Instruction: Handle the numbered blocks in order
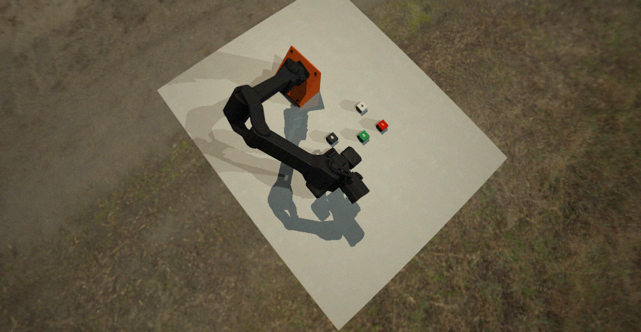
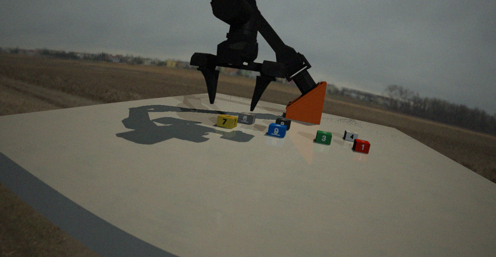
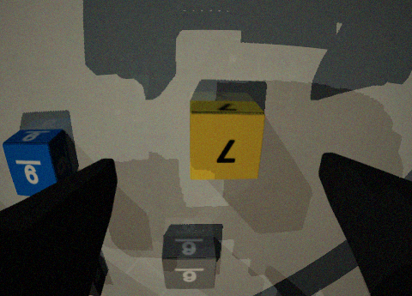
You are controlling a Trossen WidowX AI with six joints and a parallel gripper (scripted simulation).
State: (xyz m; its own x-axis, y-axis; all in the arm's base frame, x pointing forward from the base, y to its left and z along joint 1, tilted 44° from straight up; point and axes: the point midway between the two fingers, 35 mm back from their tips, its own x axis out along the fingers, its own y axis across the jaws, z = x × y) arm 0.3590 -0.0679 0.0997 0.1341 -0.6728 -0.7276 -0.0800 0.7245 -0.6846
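Now: the yellow block 30 mm below my gripper tip. Round my gripper tip: grey block 6: 90 mm behind, 10 mm to the left, 30 mm below; then black block marked 8: 110 mm behind, 90 mm to the left, 30 mm below; then blue block 9: 20 mm behind, 100 mm to the left, 30 mm below.
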